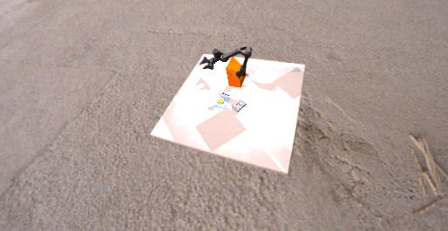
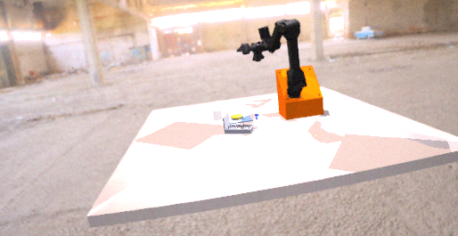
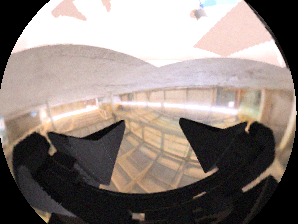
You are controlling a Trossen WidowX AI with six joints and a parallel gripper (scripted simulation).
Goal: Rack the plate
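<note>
My gripper tip is now 35 cm above the yellow plate, 19 cm to the right of it and 7 cm short of it. Also, from my gripper tip: cup: 34 cm below, 18 cm ahead, 13 cm to the left; then blue spoon: 36 cm below, 18 cm to the left, 4 cm behind; then light blue mat: 36 cm below, 19 cm to the left, 7 cm ahead.
</note>
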